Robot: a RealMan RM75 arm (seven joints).
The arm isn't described. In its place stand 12 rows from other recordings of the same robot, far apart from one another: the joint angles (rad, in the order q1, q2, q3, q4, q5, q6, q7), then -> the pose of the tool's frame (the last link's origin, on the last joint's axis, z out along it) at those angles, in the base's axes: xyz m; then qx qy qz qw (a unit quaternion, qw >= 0).
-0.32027, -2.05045, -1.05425, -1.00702, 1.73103, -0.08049, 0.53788 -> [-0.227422, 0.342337, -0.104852, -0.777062, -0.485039, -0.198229, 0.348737]
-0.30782, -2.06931, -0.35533, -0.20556, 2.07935, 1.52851, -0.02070 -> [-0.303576, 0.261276, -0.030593, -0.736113, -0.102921, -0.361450, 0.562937]
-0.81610, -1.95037, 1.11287, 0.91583, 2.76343, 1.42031, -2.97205 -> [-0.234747, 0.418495, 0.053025, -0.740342, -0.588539, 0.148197, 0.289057]
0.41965, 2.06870, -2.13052, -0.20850, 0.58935, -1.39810, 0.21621 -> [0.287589, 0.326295, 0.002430, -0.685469, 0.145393, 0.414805, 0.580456]
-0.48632, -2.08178, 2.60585, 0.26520, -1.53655, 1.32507, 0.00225 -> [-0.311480, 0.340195, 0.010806, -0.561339, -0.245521, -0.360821, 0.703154]
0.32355, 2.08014, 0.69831, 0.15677, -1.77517, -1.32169, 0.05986 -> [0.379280, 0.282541, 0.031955, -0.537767, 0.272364, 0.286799, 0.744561]
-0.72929, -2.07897, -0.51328, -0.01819, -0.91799, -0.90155, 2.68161 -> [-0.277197, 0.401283, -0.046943, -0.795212, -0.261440, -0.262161, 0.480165]
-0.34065, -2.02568, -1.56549, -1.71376, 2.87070, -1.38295, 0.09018 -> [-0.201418, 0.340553, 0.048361, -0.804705, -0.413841, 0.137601, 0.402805]
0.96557, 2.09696, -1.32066, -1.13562, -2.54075, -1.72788, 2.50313 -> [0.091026, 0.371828, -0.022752, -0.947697, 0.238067, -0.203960, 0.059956]
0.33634, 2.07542, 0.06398, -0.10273, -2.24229, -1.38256, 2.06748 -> [0.350368, 0.243860, -0.050639, -0.466639, 0.760285, 0.446027, 0.072627]
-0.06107, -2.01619, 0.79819, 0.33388, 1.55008, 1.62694, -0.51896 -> [-0.368857, 0.172566, -0.000990, -0.890532, -0.127469, -0.275078, 0.339170]
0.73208, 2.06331, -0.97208, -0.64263, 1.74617, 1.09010, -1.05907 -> [0.155272, 0.438701, 0.020733, -0.752044, 0.467132, 0.444851, 0.135371]
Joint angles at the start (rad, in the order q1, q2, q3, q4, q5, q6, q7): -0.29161 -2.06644 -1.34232 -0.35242 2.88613 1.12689 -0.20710
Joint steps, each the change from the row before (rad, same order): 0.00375 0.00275 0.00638 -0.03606 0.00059 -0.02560 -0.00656; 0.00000 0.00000 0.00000 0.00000 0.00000 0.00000 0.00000; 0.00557 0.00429 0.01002 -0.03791 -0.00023 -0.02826 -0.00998; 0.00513 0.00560 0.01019 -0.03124 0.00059 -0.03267 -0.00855; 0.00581 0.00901 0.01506 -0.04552 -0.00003 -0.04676 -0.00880; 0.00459 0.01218 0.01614 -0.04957 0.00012 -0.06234 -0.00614; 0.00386 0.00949 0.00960 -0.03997 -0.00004 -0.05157 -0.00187; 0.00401 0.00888 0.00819 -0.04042 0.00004 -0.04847 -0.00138; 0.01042 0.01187 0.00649 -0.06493 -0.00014 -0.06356 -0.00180
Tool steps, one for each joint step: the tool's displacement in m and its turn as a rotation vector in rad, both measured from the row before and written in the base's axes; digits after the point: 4 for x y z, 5 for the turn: 0.0052 0.0041 -0.0001 -0.00634 -0.01066 -0.00883; 0.0000 0.0000 0.0000 0.00000 0.00000 0.00000; 0.0049 0.0035 -0.0002 -0.01020 -0.01223 -0.00751; 0.0027 0.0028 -0.0006 -0.01527 -0.00580 0.00092; 0.0046 0.0043 -0.0005 -0.02080 -0.00445 -0.00073; 0.0039 0.0051 -0.0007 -0.02762 0.00353 0.00688; 0.0029 0.0039 -0.0001 -0.01966 0.00535 0.00813; 0.0035 0.0036 0.0002 -0.01704 0.00447 0.00585; 0.0063 0.0044 0.0021 -0.01515 0.00081 0.00435
